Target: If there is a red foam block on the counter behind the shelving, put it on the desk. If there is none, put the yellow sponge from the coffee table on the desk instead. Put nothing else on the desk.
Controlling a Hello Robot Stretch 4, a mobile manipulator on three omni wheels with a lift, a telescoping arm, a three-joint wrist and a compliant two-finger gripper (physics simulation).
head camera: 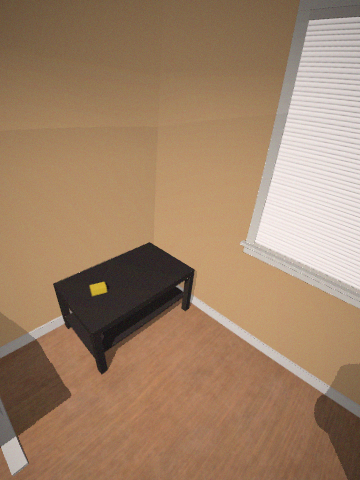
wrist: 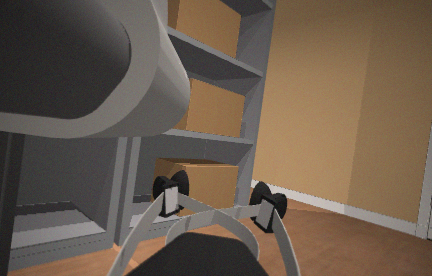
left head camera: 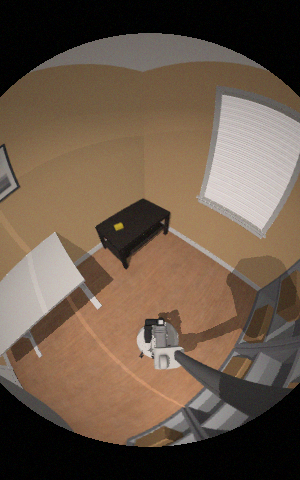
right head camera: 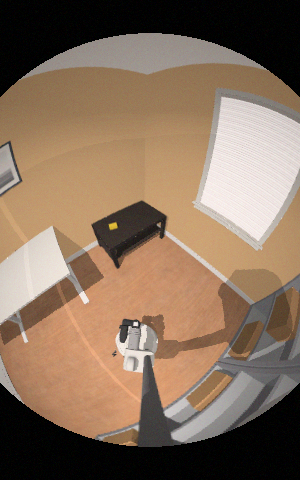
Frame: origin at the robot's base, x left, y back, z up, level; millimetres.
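Seen in the pictures: gripper, fingertip midpoint: [wrist: 219, 191] [left head camera: 146, 358] [right head camera: 118, 357].
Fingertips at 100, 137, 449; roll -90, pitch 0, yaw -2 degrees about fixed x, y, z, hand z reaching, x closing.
Note:
A point is followed by its place in that frame, as x, y, z.
The yellow sponge [head camera: 98, 289] @(436, -1209, 463) [left head camera: 118, 226] @(436, -1212, 461) [right head camera: 113, 226] @(426, -1211, 455) lies on the black coffee table [head camera: 145, 265] @(163, -1560, 422) [left head camera: 145, 212] @(112, -1524, 423) [right head camera: 142, 212] @(107, -1573, 423), nearer its left end. The white desk [left head camera: 47, 280] @(919, -369, 692) [right head camera: 42, 255] @(957, -523, 693) stands to the left of the coffee table in the two side head views. Grey shelving [left head camera: 240, 345] @(-941, 281, 116) [right head camera: 227, 363] @(-965, 326, 157) [wrist: 255, 100] stands at the lower right of those views and fills the middle of the wrist view. My gripper [wrist: 219, 191] @(100, 137, 449) is open, with its two fingertips apart and no object between them. The counter and a red foam block do not show in these views.
Cardboard boxes [wrist: 215, 107] [left head camera: 237, 367] @(-771, 483, 274) [right head camera: 210, 390] @(-708, 550, 300) sit on the shelves. A window with blinds [head camera: 320, 140] @(-699, -1208, 1485) is in the wall right of the coffee table. A foot of the desk [head camera: 15, 457] @(719, -390, -2) shows at the lower left of the head view. A framed picture [right head camera: 7, 167] @(1249, -808, 1534) hangs above the desk.

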